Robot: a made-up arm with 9 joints. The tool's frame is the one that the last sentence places.
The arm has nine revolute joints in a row. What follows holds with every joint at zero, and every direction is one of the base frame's.
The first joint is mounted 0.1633 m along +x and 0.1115 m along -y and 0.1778 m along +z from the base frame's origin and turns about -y.
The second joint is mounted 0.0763 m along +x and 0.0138 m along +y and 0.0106 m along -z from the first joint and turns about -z.
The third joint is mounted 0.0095 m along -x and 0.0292 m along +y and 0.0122 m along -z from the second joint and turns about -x.
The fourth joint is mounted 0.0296 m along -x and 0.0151 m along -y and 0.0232 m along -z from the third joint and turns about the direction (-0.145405, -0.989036, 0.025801).
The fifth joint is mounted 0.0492 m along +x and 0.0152 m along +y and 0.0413 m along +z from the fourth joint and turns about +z.
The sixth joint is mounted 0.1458 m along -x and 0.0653 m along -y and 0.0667 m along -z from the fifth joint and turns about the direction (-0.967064, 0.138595, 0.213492).
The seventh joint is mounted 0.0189 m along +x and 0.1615 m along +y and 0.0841 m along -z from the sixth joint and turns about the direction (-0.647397, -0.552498, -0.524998).
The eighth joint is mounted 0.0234 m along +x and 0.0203 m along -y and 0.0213 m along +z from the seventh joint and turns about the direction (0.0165, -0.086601, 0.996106).
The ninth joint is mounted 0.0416 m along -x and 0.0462 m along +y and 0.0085 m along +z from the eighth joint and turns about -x.
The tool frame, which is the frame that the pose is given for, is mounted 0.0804 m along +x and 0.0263 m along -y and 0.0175 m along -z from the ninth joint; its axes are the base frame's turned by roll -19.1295, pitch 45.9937 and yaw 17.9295 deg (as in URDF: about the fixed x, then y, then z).
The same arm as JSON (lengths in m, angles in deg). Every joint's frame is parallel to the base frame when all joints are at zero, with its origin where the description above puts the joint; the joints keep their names.
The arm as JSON. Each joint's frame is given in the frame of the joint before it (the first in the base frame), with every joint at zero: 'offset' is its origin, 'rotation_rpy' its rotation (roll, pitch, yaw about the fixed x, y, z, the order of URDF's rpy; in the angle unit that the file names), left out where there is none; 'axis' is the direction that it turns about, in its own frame. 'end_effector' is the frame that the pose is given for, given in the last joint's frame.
{
  "length_unit": "m",
  "angle_unit": "deg",
  "chain": [
    {
      "id": "joint 1",
      "offset": [
        0.1633,
        -0.1115,
        0.1778
      ],
      "axis": [
        0.0,
        -1.0,
        0.0
      ]
    },
    {
      "id": "joint 2",
      "offset": [
        0.0763,
        0.0138,
        -0.0106
      ],
      "axis": [
        0.0,
        0.0,
        -1.0
      ]
    },
    {
      "id": "joint 3",
      "offset": [
        -0.0095,
        0.0292,
        -0.0122
      ],
      "axis": [
        -1.0,
        0.0,
        0.0
      ]
    },
    {
      "id": "joint 4",
      "offset": [
        -0.0296,
        -0.0151,
        -0.0232
      ],
      "axis": [
        -0.145405,
        -0.989036,
        0.025801
      ]
    },
    {
      "id": "joint 5",
      "offset": [
        0.0492,
        0.0152,
        0.0413
      ],
      "axis": [
        0.0,
        0.0,
        1.0
      ]
    },
    {
      "id": "joint 6",
      "offset": [
        -0.1458,
        -0.0653,
        -0.0667
      ],
      "axis": [
        -0.967064,
        0.138595,
        0.213492
      ]
    },
    {
      "id": "joint 7",
      "offset": [
        0.0189,
        0.1615,
        -0.0841
      ],
      "axis": [
        -0.647397,
        -0.552498,
        -0.524998
      ]
    },
    {
      "id": "joint 8",
      "offset": [
        0.0234,
        -0.0203,
        0.0213
      ],
      "axis": [
        0.0165,
        -0.086601,
        0.996106
      ]
    },
    {
      "id": "joint 9",
      "offset": [
        -0.0416,
        0.0462,
        0.0085
      ],
      "axis": [
        -1.0,
        0.0,
        0.0
      ]
    }
  ],
  "end_effector": {
    "offset": [
      0.0804,
      -0.0263,
      -0.0175
    ],
    "rotation_rpy": [
      -19.13,
      45.99,
      17.93
    ]
  }
}

